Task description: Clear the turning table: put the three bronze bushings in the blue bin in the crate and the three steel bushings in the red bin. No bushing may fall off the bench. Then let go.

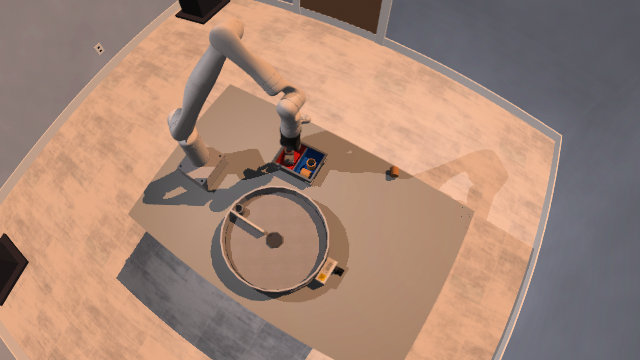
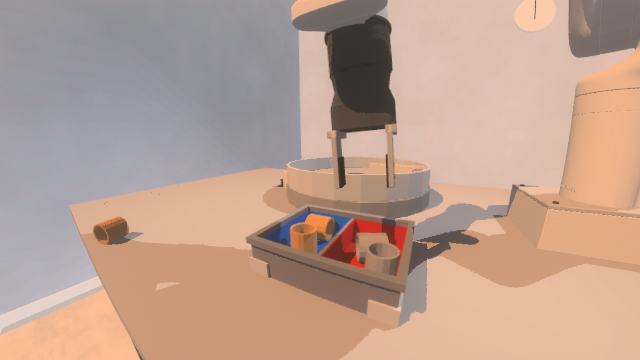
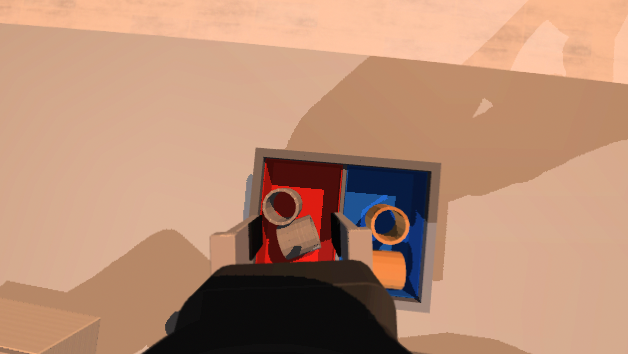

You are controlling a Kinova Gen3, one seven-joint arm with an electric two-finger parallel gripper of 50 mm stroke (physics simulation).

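Frame: origin at the arm's base, x down, y right, z back, level; centimetres.
Seen in the pictures: gripper, fingertip midpoint: (image 1: 292, 145) (image 2: 364, 186) (image 3: 297, 228); arm's base, origin of the base link: (image 1: 200, 157) (image 2: 593, 199).
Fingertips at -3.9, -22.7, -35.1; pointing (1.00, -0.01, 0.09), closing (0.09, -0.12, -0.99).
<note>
Pixels of each thing's top centre, then the offset from my fingertips to it, as dx, dy, dz. "*": a spot on its surface instead.
- third bronze bushing, middle of its top: (image 2: 108, 220) (image 1: 395, 170) +7.7, -14.6, -41.8
- third steel bushing, middle of its top: (image 1: 238, 208) +2.4, +33.5, +5.6
- crate, surface spot: (image 3: 350, 157) (image 2: 307, 256) * +6.6, -6.4, -4.0
- bar, surface spot: (image 1: 250, 221) * +6.3, +34.9, -0.4
- turning table's hub, middle of its top: (image 1: 274, 239) +5.5, +36.6, -12.7
- small box, surface spot: (image 1: 326, 271) * +5.7, +37.8, -36.2
My gripper (image 1: 289, 152) (image 2: 365, 184) (image 3: 297, 228) is open and empty above the red bin (image 2: 345, 246) (image 3: 310, 175). In that bin one steel bushing (image 2: 382, 265) stands upright and another steel bushing (image 2: 369, 241) (image 3: 301, 236) lies tilted against it. In the blue bin (image 2: 280, 235) (image 3: 417, 200) one bronze bushing (image 2: 303, 241) stands upright and another bronze bushing (image 2: 324, 226) (image 3: 392, 270) lies on its side. A third bronze bushing (image 1: 394, 171) (image 2: 112, 230) lies on the bench near its edge. A third steel bushing (image 1: 239, 213) is on the turning table (image 1: 280, 270) (image 2: 310, 185), near its wall.
The crate (image 2: 325, 272) (image 3: 350, 157) has a raised rim and a divider between its bins. A bar (image 1: 250, 221) runs from the turning table's hub (image 1: 274, 240) to its wall. A small box (image 1: 326, 271) stands beside the turning table. The arm's base (image 1: 202, 170) stands left of the crate.
</note>
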